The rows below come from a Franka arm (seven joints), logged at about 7 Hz.
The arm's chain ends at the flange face. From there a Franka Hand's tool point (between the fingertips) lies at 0.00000 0.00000 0.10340 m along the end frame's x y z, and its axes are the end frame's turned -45 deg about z.
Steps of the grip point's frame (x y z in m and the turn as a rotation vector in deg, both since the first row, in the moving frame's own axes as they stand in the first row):
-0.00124, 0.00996, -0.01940, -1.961, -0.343, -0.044
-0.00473, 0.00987, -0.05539, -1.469, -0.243, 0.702
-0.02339, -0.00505, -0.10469, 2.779, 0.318, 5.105
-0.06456, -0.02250, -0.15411, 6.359, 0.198, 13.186
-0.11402, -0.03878, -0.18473, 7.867, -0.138, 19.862
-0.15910, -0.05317, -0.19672, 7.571, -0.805, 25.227
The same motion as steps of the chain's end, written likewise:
0.00410, 0.00498, -0.01934, -1.629, 1.144, -0.044
0.00208, 0.00813, -0.05536, -1.211, 0.867, 0.702
-0.01715, 0.01705, -0.10457, 2.190, -1.740, 5.105
-0.05474, 0.03892, -0.15348, 4.636, -4.356, 13.186
-0.09976, 0.06459, -0.18377, 5.465, -5.660, 19.862
-0.14165, 0.08555, -0.19582, 4.784, -5.923, 25.227

